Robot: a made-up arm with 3 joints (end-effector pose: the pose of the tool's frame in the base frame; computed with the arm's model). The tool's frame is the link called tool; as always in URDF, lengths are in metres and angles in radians.
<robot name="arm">
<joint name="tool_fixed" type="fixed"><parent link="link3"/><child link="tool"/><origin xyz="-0.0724 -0.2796 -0.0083" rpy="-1.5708 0 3.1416"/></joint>
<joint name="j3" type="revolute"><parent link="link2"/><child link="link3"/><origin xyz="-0.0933 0.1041 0.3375" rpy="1.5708 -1.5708 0"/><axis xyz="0 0 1"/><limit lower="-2.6" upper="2.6"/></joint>
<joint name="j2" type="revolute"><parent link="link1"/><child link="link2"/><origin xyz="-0.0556 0.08 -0.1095" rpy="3.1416 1.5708 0"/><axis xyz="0 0 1"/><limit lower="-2.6" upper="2.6"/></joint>
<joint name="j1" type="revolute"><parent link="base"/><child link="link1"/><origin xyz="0 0 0.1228" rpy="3.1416 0 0"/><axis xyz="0 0 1"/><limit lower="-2.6" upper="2.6"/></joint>
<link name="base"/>
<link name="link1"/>
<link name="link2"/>
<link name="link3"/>
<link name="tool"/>
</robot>
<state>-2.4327 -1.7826 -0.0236</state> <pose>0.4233 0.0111 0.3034 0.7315 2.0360 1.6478</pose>
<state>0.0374 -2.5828 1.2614</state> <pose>-0.6447 -0.1836 0.2403 2.1472 -0.4919 -1.5856</pose>
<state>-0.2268 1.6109 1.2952</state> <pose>-0.6188 -0.1757 0.1179 -1.2677 -1.1618 1.1967</pose>
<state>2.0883 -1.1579 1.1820</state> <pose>0.2151 0.5960 0.3672 -0.5211 -1.8695 -2.2478</pose>
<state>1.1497 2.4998 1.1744</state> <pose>-0.3654 0.5191 0.0998 -1.8283 0.6822 0.7199</pose>
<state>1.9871 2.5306 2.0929</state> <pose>0.0250 0.7232 0.3071 -1.0368 0.5588 0.7025</pose>
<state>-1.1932 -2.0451 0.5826</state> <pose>0.0916 -0.5597 0.2501 1.7993 0.7938 0.1839</pose>
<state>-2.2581 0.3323 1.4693</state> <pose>0.3992 -0.5313 0.2023 1.5137 -1.0928 1.9685</pose>
